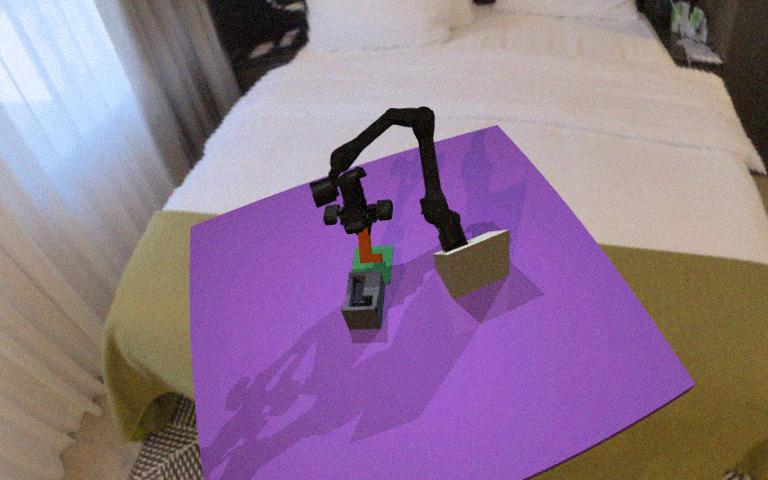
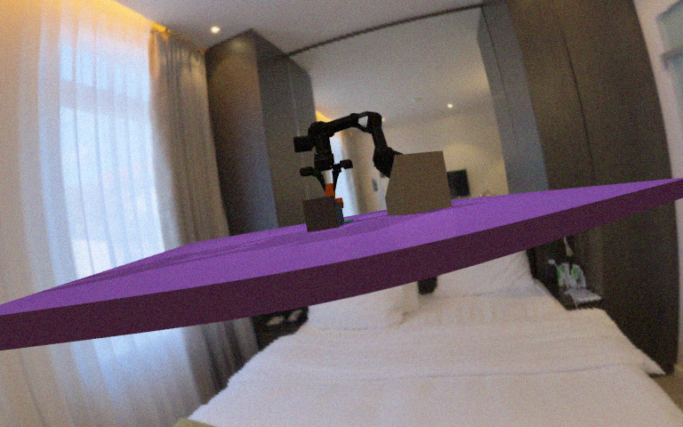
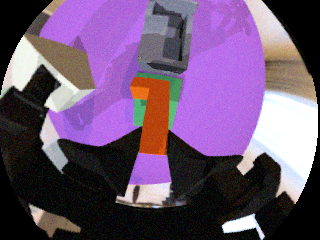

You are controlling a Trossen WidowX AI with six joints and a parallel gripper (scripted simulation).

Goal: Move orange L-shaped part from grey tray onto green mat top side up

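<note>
Right now the green mat is 13 cm below my gripper tip and 2 cm to the left of it. Round my gripper tip: orange L-shaped part 3 cm to the left, 3 cm below, 1 cm behind.
</note>
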